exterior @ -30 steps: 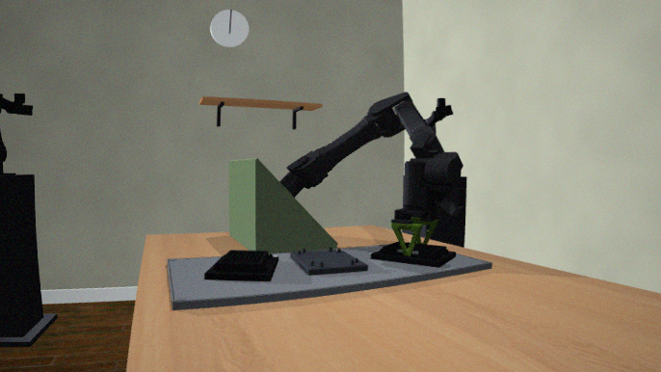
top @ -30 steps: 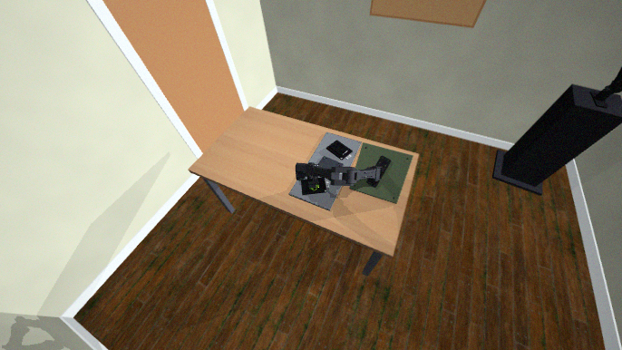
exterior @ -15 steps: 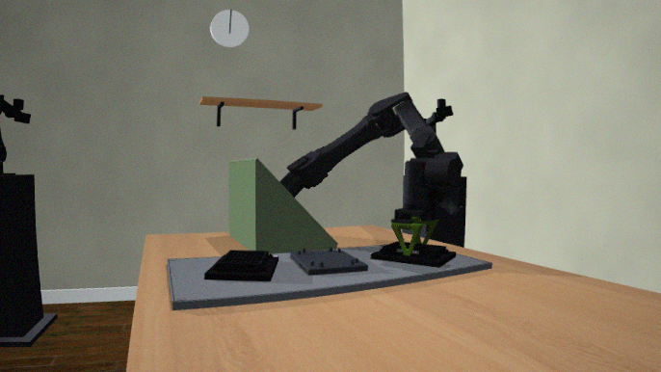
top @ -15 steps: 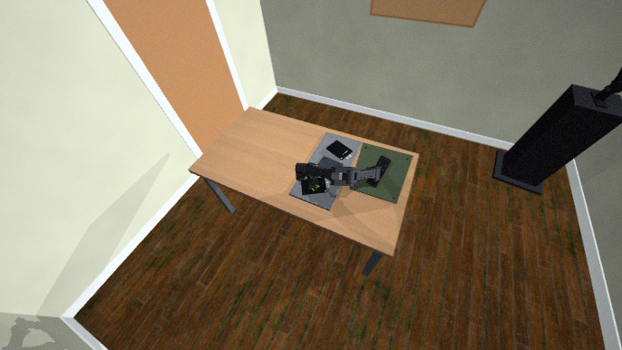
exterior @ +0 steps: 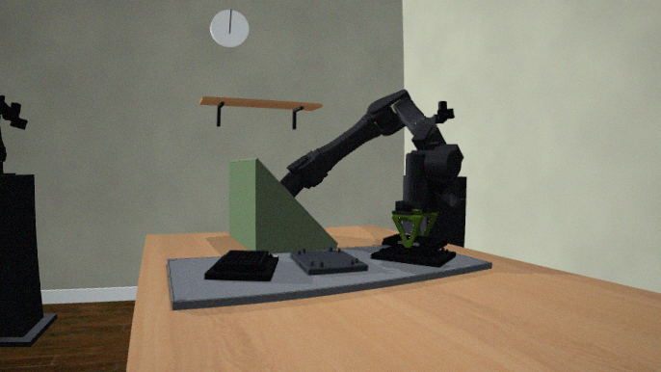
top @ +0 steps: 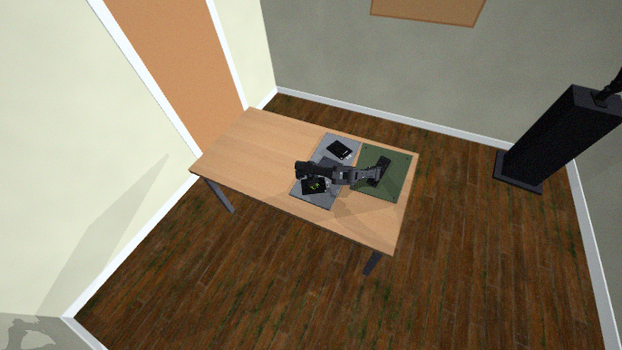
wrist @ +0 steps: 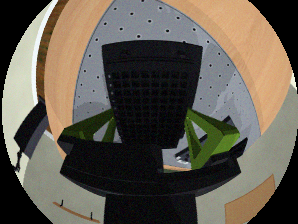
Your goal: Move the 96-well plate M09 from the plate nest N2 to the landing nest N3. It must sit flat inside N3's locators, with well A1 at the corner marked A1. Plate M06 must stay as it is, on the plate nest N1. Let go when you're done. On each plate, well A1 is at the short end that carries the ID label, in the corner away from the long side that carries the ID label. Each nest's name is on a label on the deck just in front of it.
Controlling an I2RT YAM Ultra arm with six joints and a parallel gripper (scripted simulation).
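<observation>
The dark nest is 30 mm below my hand. The rest, counted from my hand: grey nest 210 mm to the right, 30 mm below, 10 mm behind.
</observation>
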